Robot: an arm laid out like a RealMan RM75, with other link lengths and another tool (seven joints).
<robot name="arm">
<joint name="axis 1" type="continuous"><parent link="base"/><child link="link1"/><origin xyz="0 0 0.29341"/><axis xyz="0 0 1"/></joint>
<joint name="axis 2" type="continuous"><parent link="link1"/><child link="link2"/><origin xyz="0 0 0"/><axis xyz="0 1 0"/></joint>
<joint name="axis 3" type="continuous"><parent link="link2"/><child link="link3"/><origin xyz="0 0 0.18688"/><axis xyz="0 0 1"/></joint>
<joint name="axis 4" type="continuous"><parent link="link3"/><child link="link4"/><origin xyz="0 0 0"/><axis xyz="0 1 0"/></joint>
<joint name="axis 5" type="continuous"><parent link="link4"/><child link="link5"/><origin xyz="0 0 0.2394"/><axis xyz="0 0 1"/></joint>
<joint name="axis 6" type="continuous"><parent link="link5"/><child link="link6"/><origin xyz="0 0 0"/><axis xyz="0 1 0"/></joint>
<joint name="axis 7" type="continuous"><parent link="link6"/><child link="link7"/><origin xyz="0 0 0.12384"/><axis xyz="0 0 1"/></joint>
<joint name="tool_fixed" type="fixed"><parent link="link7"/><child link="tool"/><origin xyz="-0.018 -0.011 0.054" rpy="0.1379 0 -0.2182"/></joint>
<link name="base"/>
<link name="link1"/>
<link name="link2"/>
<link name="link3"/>
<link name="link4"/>
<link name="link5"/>
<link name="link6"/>
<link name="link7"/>
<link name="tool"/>
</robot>
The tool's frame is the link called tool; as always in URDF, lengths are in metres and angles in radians. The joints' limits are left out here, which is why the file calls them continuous.
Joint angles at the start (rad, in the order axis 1, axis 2, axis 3, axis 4, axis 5, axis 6, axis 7): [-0.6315 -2.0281 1.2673 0.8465 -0.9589 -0.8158 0.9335]
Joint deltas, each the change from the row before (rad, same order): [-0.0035 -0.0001 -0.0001 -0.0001 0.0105 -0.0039 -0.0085]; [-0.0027 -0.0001 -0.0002 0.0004 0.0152 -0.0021 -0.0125]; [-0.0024 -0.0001 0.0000 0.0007 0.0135 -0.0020 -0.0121]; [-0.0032 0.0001 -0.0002 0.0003 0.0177 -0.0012 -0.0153]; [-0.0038 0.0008 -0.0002 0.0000 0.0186 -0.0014 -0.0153]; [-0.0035 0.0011 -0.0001 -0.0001 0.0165 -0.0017 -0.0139]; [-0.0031 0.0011 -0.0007 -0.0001 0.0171 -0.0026 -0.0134]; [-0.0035 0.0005 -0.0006 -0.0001 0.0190 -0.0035 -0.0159]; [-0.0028 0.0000 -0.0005 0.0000 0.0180 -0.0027 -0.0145]
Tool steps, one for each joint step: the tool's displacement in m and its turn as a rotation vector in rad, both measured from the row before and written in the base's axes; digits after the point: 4 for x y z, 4 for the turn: [0.0002 -0.0001 -0.0002 -0.0041 0.0046 0.0027]; [-0.0006 -0.0001 0.0002 -0.0019 0.0071 0.0057]; [-0.0004 -0.0001 0.0002 -0.0015 0.0058 0.0055]; [-0.0008 0.0001 0.0005 -0.0005 0.0082 0.0072]; [-0.0008 0.0003 0.0008 -0.0003 0.0097 0.0068]; [-0.0008 0.0002 0.0008 -0.0003 0.0088 0.0063]; [-0.0011 0.0001 0.0009 -0.0007 0.0093 0.0067]; [-0.0010 -0.0001 0.0006 -0.0015 0.0092 0.0083]; [-0.0011 -0.0002 0.0005 -0.0010 0.0088 0.0077]
